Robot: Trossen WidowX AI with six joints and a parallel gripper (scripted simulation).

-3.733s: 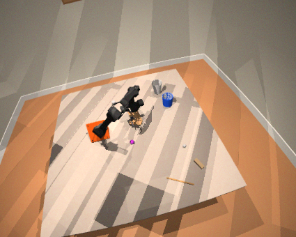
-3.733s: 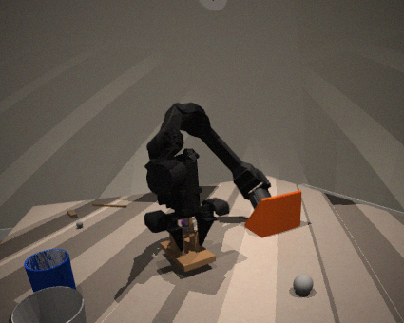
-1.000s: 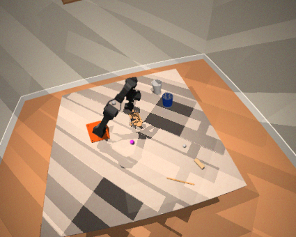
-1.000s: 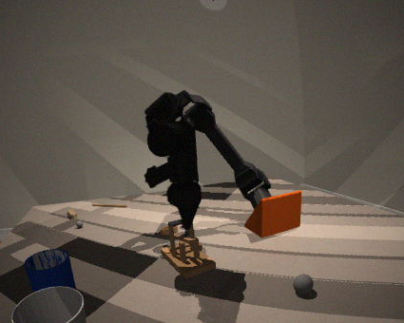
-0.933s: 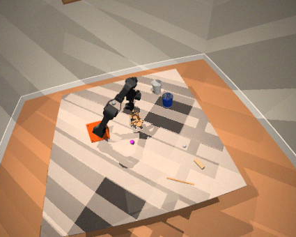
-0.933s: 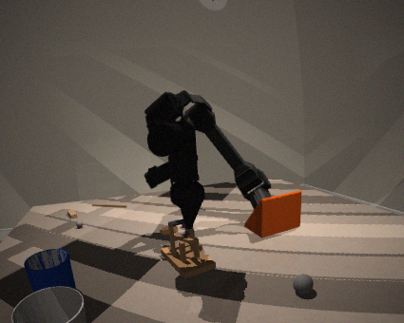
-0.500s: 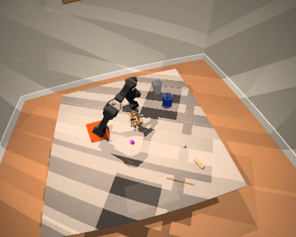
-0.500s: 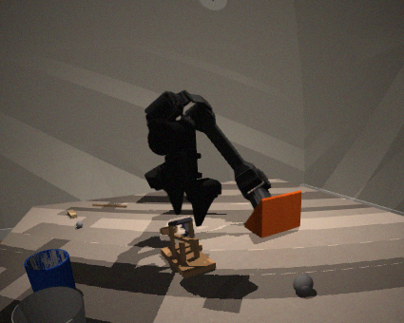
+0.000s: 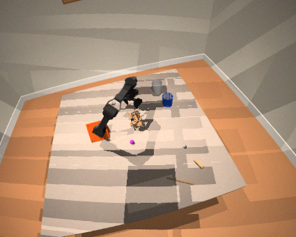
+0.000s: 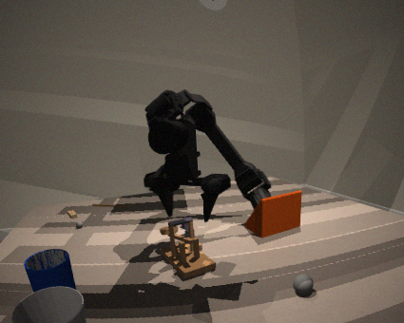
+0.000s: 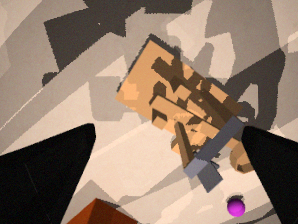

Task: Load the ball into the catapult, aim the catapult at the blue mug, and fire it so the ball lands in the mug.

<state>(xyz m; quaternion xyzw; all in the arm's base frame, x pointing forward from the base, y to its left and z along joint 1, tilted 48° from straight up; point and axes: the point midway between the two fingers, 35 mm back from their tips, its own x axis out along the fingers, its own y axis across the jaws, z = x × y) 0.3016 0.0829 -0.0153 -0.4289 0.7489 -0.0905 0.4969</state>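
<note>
Now: gripper tip 50 mm to the left of the catapult frame and 40 mm above it. Also, from my gripper tip: purple ball: 100 mm behind, 240 mm to the right, 110 mm below; then blue mug: 310 mm ahead, 100 mm below; then wooden catapult: 20 mm behind, 70 mm to the right, 70 mm below.
</note>
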